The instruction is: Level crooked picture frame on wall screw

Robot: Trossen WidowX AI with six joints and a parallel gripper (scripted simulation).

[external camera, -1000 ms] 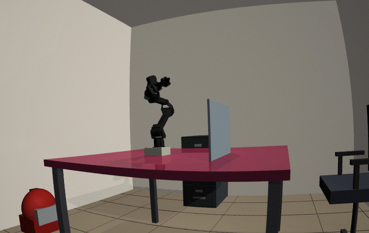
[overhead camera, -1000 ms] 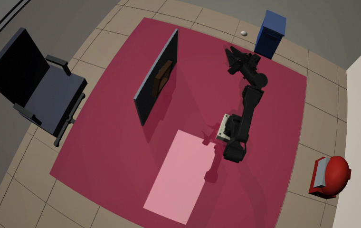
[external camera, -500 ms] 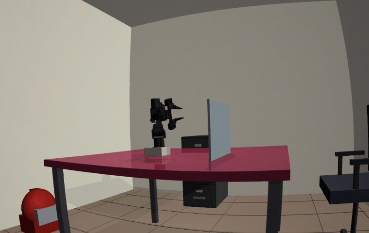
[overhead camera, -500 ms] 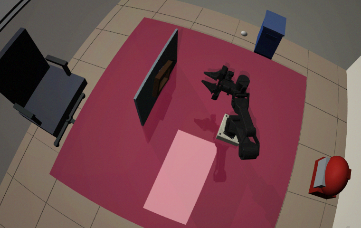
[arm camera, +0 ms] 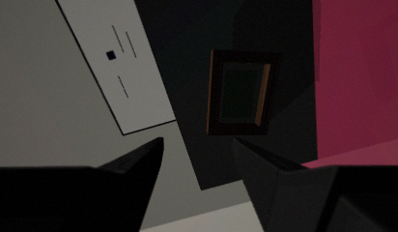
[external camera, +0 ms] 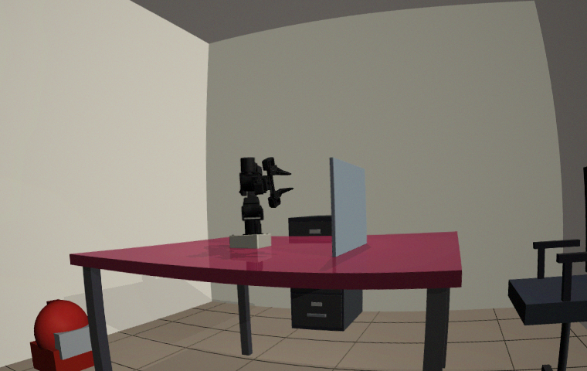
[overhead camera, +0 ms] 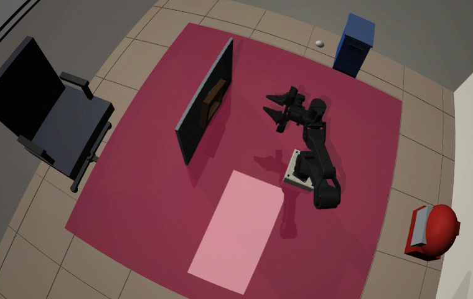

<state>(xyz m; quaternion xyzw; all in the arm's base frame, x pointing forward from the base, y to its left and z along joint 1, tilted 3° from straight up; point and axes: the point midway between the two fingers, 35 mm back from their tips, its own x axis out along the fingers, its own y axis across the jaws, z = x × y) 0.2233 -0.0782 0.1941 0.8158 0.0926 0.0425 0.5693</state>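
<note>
The brown wooden picture frame is 19 cm ahead of my gripper tip, 9 cm below it and 7 cm to the left of it. The rest, counted from my gripper tip: wall panel: 21 cm ahead, 10 cm below, 6 cm to the left.
</note>
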